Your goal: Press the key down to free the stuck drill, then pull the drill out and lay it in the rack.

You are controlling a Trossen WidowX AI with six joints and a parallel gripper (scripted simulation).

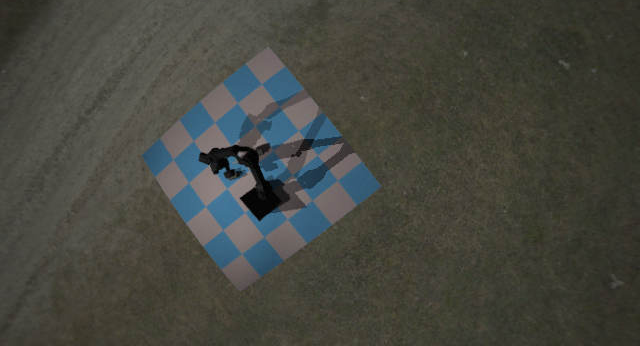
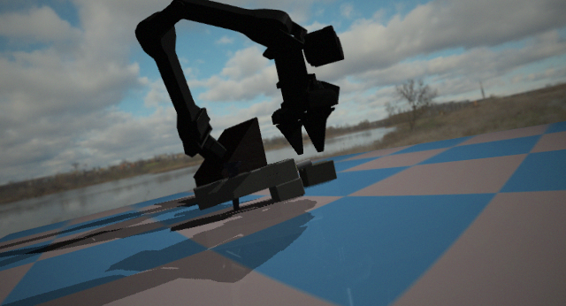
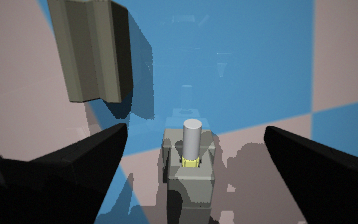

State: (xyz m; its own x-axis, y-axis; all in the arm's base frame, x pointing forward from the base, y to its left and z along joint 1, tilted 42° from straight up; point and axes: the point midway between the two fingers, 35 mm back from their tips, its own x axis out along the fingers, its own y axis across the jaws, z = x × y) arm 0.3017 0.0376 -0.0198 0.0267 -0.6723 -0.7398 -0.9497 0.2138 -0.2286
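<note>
The yellow drill is 60 mm to the right of my gripper tip, 20 mm below it and 20 mm behind it. Also, from my gripper tip: small dark blue key: 140 mm to the right, 50 mm behind, 20 mm below; long grey housing: 120 mm to the right, 40 mm behind, 30 mm below.
</note>
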